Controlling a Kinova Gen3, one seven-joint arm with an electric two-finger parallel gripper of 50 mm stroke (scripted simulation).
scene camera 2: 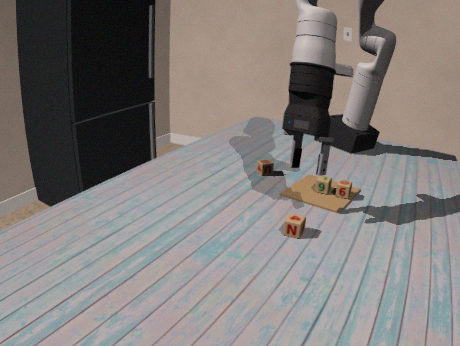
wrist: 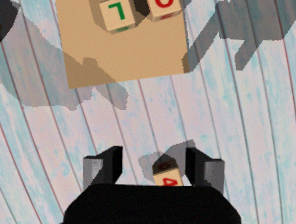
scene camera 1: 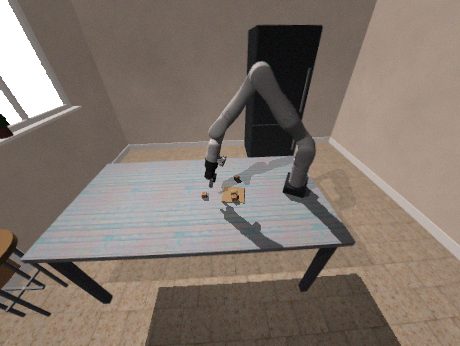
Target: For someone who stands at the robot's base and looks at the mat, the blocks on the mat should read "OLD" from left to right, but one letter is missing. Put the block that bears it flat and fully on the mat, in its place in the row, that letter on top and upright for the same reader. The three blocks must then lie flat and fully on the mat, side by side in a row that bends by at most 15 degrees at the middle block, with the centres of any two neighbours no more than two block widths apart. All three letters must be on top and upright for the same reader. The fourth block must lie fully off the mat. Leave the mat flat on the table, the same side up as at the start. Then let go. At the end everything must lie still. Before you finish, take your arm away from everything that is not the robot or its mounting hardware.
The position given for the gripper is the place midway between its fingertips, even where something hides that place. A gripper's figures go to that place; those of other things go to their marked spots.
Scene:
The gripper [scene camera 2: 307, 171]: 62 cm from the lens. A tan mat [scene camera 2: 304, 190]: 76 cm from the lens.

